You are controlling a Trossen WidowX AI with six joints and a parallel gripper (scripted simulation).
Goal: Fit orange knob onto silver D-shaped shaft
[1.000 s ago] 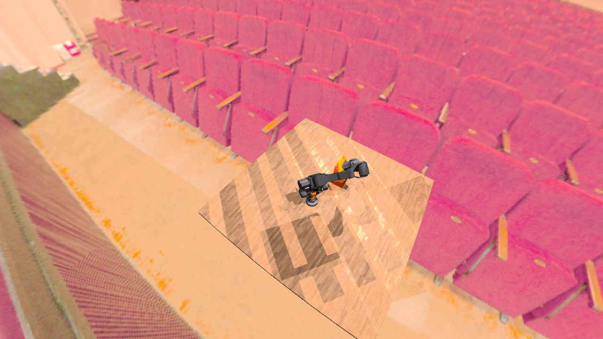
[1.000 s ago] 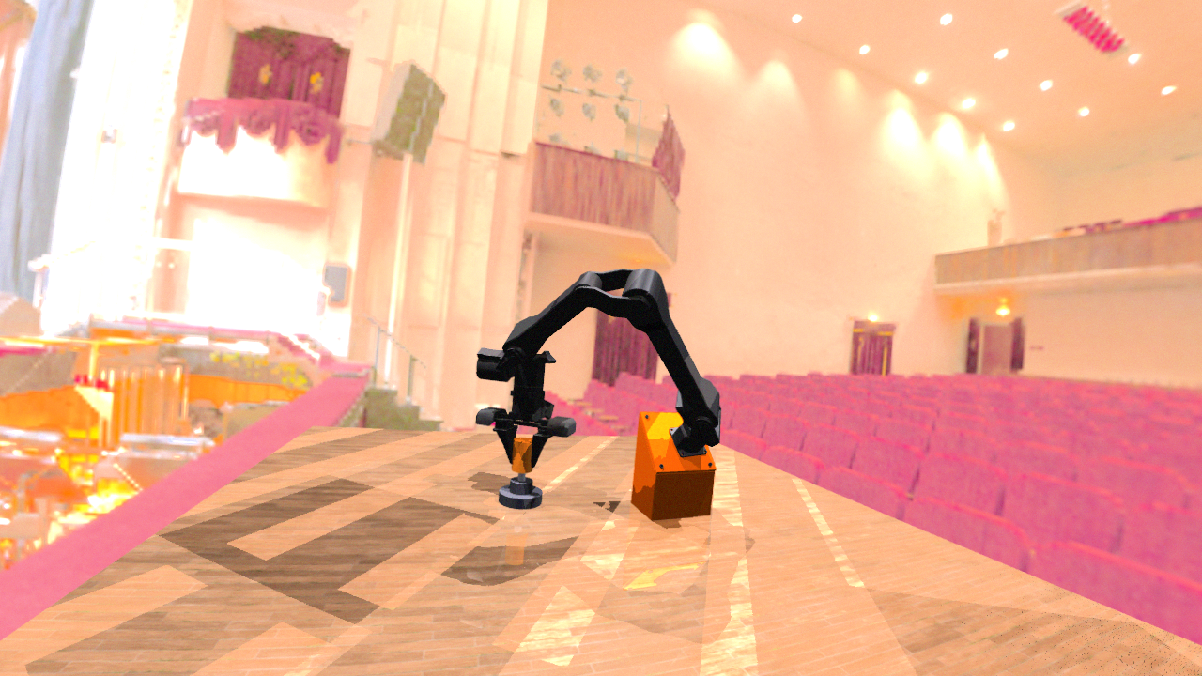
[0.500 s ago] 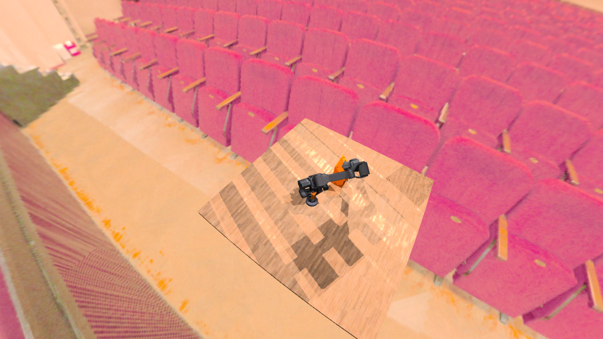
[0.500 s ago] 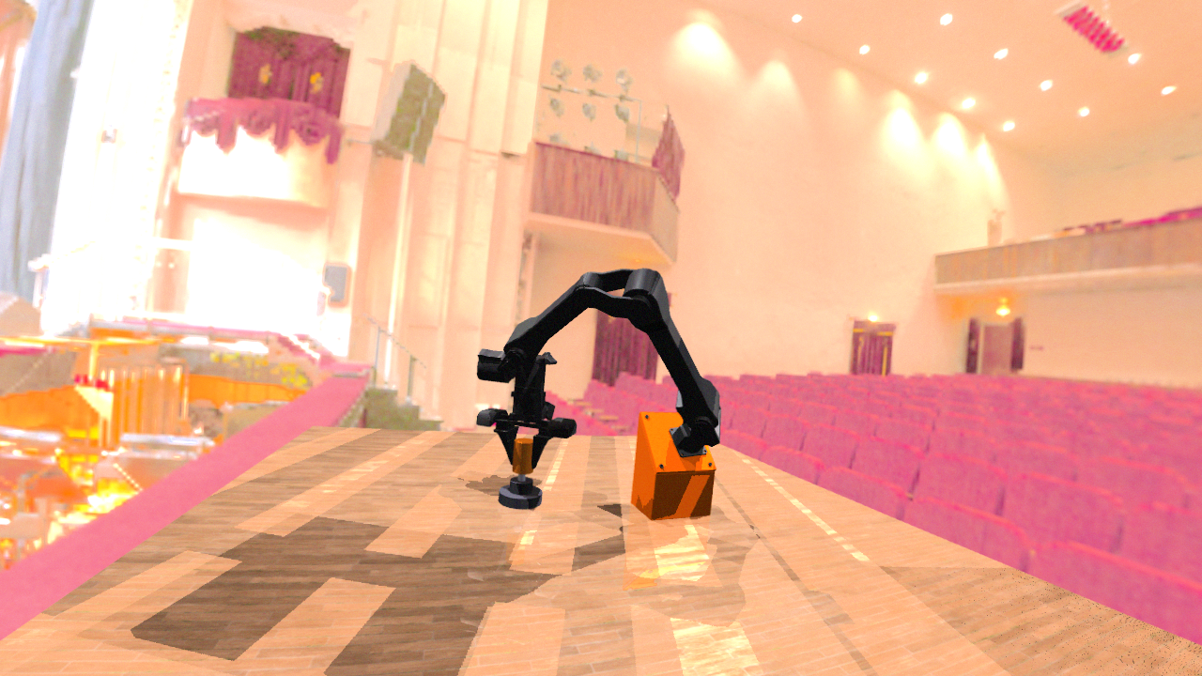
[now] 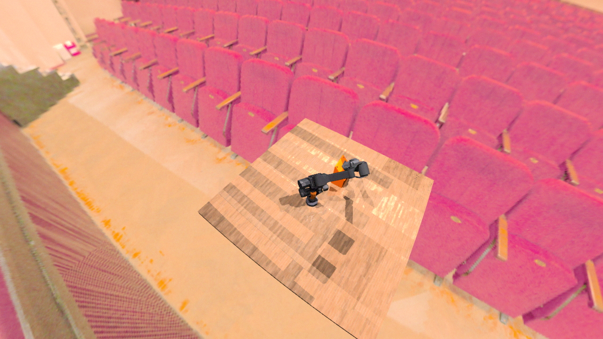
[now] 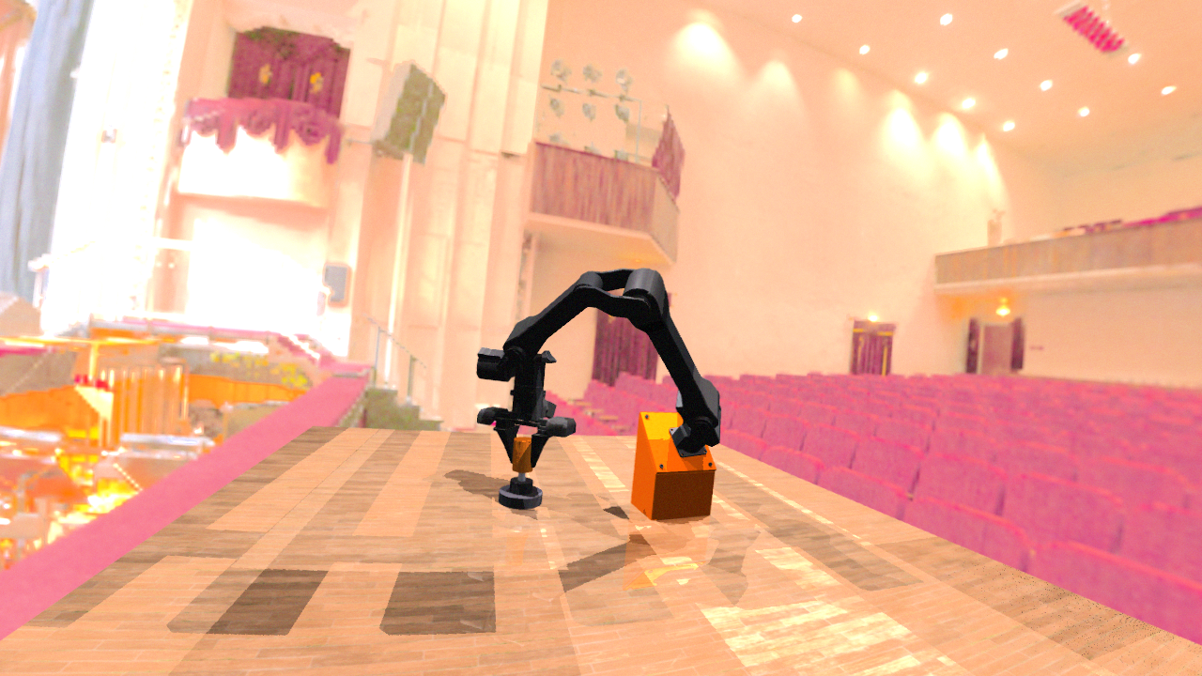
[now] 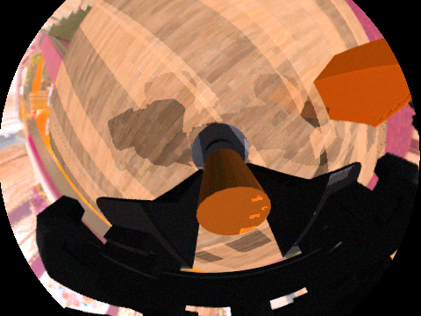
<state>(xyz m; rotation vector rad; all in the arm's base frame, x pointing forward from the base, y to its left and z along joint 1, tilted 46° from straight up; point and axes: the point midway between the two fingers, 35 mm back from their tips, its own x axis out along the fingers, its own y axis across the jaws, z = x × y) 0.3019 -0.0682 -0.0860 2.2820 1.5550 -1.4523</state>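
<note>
Right now my gripper tip is 30 mm below the orange knob. From my gripper tip the other things lie so: round pedestal (40 mm below).
</note>
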